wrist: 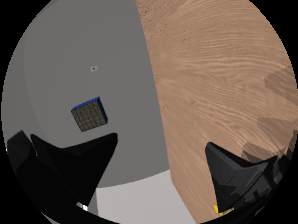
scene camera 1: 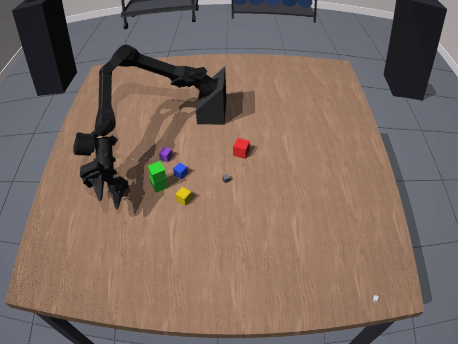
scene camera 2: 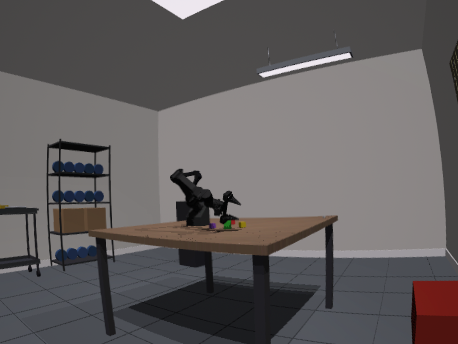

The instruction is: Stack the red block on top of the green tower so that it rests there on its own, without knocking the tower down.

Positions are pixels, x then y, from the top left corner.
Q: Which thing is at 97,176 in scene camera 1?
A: The gripper.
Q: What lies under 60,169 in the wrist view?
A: The gripper.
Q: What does the gripper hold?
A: Nothing.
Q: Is the gripper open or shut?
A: Open.
